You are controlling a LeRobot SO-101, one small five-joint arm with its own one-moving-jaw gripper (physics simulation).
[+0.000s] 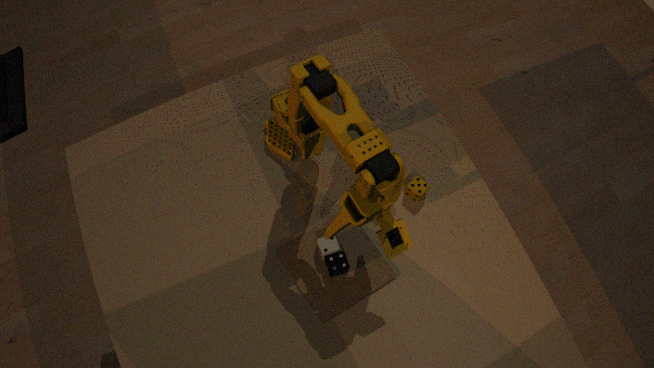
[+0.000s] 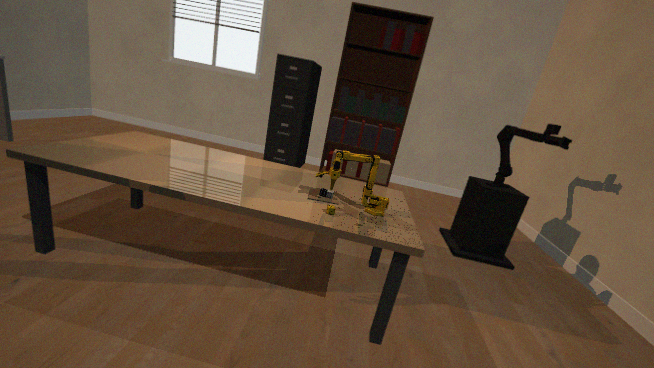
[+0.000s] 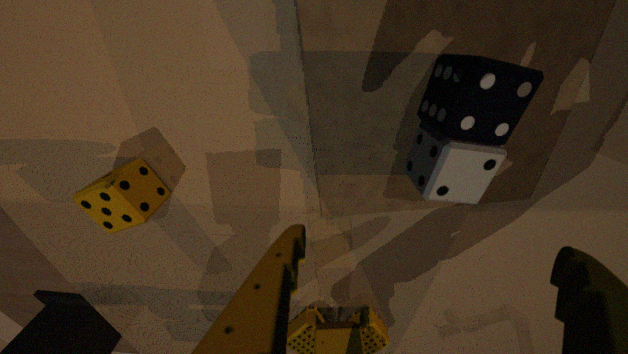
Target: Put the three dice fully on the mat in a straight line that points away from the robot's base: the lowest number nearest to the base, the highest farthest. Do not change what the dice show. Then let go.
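Frame: origin at the arm's base, x back, y left, z down, level; metres.
Seen in the pictures: hand at its tool point: [image 1: 370, 215] [image 2: 331, 189] [image 3: 304, 238]; arm's base at its link origin: [image 1: 299, 143] [image 2: 370, 210] [image 3: 337, 319].
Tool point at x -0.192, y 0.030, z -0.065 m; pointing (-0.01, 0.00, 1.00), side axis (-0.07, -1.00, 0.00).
Offsets run from my tool point to a thing's middle. Level surfaces: height alone.
The white die @[dx -0.005, dy -0.071, dz +0.046 m] [image 1: 328, 246] [image 3: 465, 172] shows two on top and stands on the mat @[dx -0.033, dy -0.070, dz +0.063 m] [image 1: 327, 307] [image 3: 340, 100] close to its base-side edge. The black die @[dx -0.037, dy -0.071, dz +0.046 m] [image 1: 337, 264] [image 2: 323, 192] [image 3: 480, 100] shows four on top and stands right behind it, farther from the base, touching or nearly so. The yellow die @[dx +0.022, dy +0.110, dz +0.050 m] [image 1: 417, 187] [image 2: 330, 210] [image 3: 122, 197] shows five on top and lies on the table off the mat. My gripper [image 1: 354, 231] [image 3: 431, 239] is open and empty, with a wide gap between its jaws. It is above the base-side part of the mat, between the yellow die and the other two.
The robot's base [image 1: 282, 135] [image 2: 376, 206] stands on the table @[dz +0.065 m] [image 1: 165, 225] [image 2: 125, 150], on the white die's side of the mat. The yellow die is beside the arm. A filing cabinet [image 2: 292, 110], a bookshelf [image 2: 341, 75] and a black pedestal with another arm [image 2: 487, 220] stand beyond the table.
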